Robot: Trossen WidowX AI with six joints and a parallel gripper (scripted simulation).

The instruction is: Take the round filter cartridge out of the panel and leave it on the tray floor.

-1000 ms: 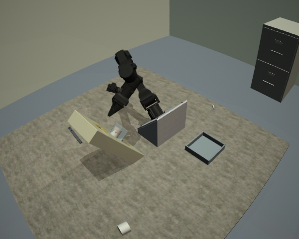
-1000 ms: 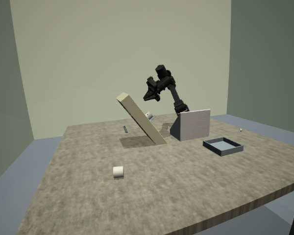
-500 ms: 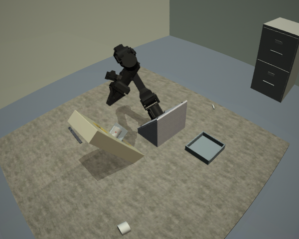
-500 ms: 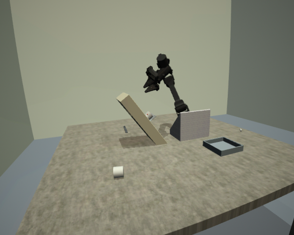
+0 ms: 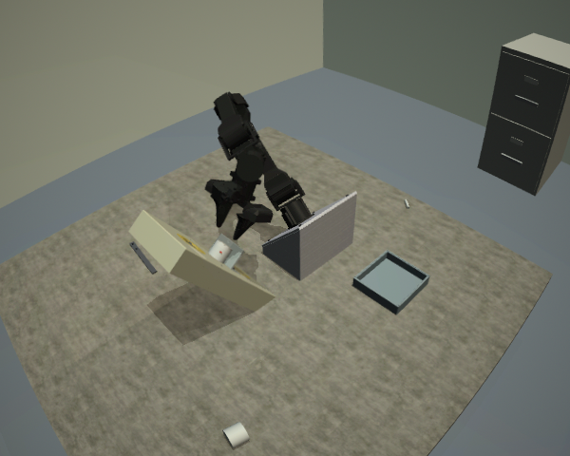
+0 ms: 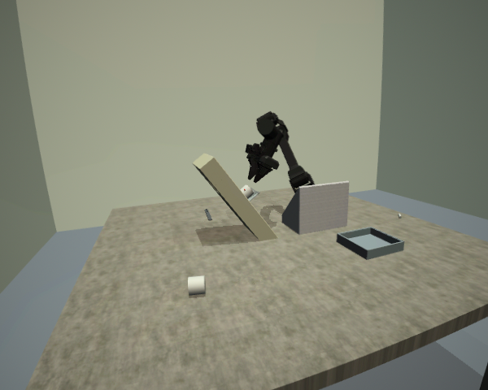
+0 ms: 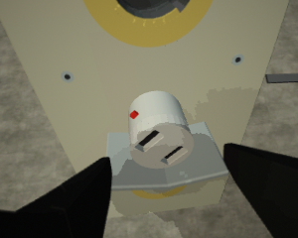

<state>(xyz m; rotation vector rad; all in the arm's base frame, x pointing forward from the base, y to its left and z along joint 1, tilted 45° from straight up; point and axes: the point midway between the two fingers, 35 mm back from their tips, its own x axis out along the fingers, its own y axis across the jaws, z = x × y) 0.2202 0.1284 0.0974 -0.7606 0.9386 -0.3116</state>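
Now: the white round filter cartridge 20 mm ahead of my gripper tip and 40 mm below it. From my gripper tip the other things lie so: beige service panel: 60 mm ahead, 60 mm below; grey-blue tray: 330 mm behind, 250 mm to the left, 200 mm below.
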